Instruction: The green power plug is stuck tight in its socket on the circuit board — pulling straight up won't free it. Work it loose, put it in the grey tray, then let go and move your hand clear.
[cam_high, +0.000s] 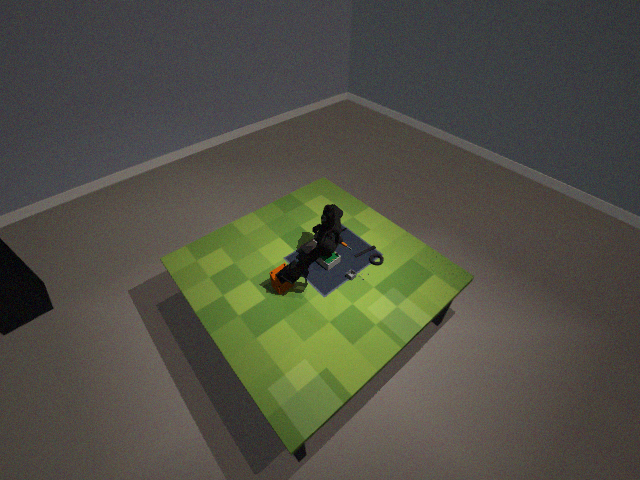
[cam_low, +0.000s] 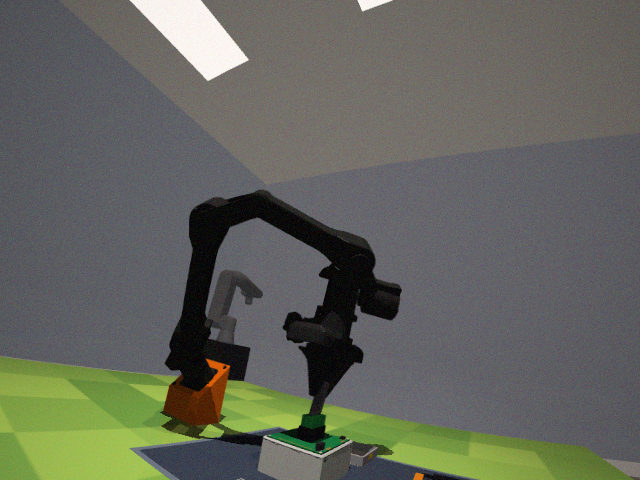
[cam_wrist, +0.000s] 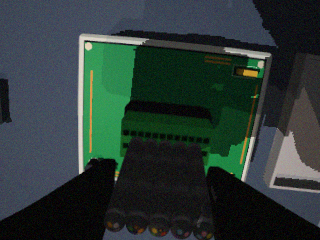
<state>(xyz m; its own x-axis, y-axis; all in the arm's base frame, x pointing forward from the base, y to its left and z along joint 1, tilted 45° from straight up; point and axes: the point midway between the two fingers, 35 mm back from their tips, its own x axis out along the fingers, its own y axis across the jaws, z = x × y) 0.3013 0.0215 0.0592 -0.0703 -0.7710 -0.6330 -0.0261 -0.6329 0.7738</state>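
My gripper tip is now 3 cm above the green power plug. Round my gripper tip: dark mat: 5 cm ahead, 12 cm below; then dark bar: 21 cm ahead, 11 cm to the right, 12 cm below.
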